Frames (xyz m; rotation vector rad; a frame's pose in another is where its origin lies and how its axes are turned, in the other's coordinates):
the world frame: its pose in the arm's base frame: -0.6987 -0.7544 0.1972 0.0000 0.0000 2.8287
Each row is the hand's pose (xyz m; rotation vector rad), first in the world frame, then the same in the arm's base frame.
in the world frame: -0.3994 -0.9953 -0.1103 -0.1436 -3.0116 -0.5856
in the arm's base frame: -0.0123 0.0696 0.0869 2.6946 -0.5577 0.0140
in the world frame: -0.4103 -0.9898 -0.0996 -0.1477 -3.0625 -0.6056
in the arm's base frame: -0.0036 0.0610 0.0976 2.6957 -0.5595 -0.0621
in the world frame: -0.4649 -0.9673 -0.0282 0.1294 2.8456 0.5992
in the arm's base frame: 0.0414 0.0228 0.1690 2.6852 -0.5496 -0.4104
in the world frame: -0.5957 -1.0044 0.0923 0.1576 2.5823 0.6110
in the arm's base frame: 0.1772 0.0179 0.2895 2.6029 -0.5750 -0.7649
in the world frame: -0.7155 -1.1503 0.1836 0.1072 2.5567 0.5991
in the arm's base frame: 0.3361 0.1198 0.3808 2.6115 -0.5249 -0.8066
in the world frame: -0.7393 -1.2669 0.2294 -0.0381 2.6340 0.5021
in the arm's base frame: 0.3947 0.2234 0.4266 2.7285 -0.3900 -0.7306
